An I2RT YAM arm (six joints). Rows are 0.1 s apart.
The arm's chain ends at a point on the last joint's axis. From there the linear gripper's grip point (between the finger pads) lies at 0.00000 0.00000 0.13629 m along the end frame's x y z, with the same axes.
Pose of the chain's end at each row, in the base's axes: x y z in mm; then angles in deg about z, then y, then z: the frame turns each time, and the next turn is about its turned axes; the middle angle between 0 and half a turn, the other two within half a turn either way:
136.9, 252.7, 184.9, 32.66, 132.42, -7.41
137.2, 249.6, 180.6, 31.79, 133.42, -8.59
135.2, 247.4, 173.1, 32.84, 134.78, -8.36
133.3, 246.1, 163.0, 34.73, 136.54, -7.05
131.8, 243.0, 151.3, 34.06, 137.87, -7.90
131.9, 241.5, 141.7, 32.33, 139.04, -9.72
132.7, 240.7, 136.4, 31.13, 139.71, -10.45
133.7, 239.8, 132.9, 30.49, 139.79, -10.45
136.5, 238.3, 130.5, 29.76, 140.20, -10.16
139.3, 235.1, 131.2, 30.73, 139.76, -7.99
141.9, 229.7, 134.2, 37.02, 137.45, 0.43
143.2, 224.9, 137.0, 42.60, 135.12, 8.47
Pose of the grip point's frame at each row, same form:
221.6, 307.0, 93.0, 32.66, 132.42, -7.41
221.3, 301.7, 86.9, 31.79, 133.42, -8.59
216.5, 299.9, 77.1, 32.84, 134.78, -8.36
210.3, 299.5, 64.1, 34.73, 136.54, -7.05
207.5, 294.2, 50.2, 34.06, 137.87, -7.90
207.4, 289.3, 38.8, 32.33, 139.04, -9.72
208.1, 286.3, 32.4, 31.13, 139.71, -10.45
209.5, 284.4, 28.8, 30.49, 139.79, -10.45
212.2, 281.6, 25.8, 29.76, 140.20, -10.16
215.0, 280.1, 27.2, 30.73, 139.76, -7.99
215.5, 285.2, 33.8, 37.02, 137.45, 0.43
214.0, 290.0, 40.4, 42.60, 135.12, 8.47

